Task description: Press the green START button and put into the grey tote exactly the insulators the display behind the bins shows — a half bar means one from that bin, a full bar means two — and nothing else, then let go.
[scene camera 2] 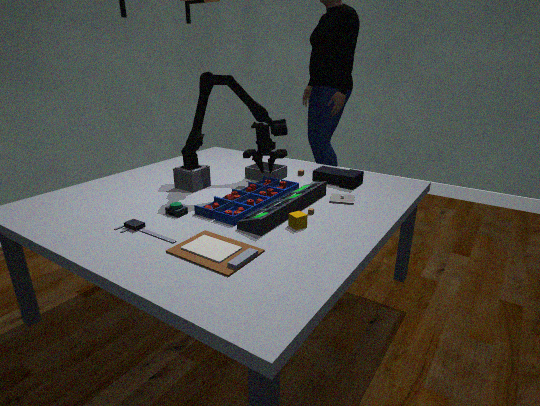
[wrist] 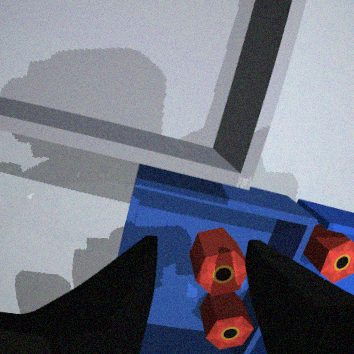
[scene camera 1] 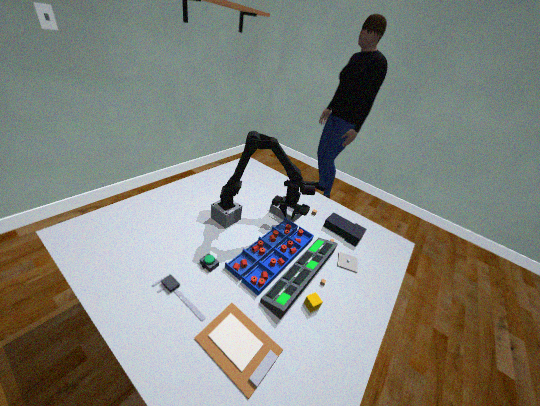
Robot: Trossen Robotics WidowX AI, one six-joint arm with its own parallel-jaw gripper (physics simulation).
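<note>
The grey tote (scene camera 1: 276, 213) (scene camera 2: 252, 173) (wrist: 252, 85) stands at the far end of the blue bins (scene camera 1: 258, 288) (scene camera 2: 220, 217) (wrist: 167, 305). No insulator shows in the visible part of its floor in the wrist view. My gripper (scene camera 1: 290, 216) (scene camera 2: 266, 172) (wrist: 201, 248) is open and empty, pointing down over the far bin beside the tote. A red insulator (wrist: 220, 262) appears between its fingertips, nearer the right finger; a second insulator (wrist: 227, 322) touches it. Another insulator (wrist: 332, 254) is in the neighbouring bin. The green START button (scene camera 1: 209, 259) (scene camera 2: 176, 205) stands left of the bins. The display (scene camera 1: 279, 311) (scene camera 2: 256, 227) shows three green bars, the farthest looking longest.
A black box (scene camera 1: 345, 228) (scene camera 2: 338, 177), a pale plate (scene camera 1: 347, 262), a yellow cube (scene camera 1: 313, 302) (scene camera 2: 297, 220) and small brown cubes lie beyond the display. A clipboard (scene camera 1: 205, 340) (scene camera 2: 175, 251) and a caliper-like tool (scene camera 1: 189, 304) lie at the front. A person (scene camera 1: 362, 90) (scene camera 2: 332, 55) stands behind the table.
</note>
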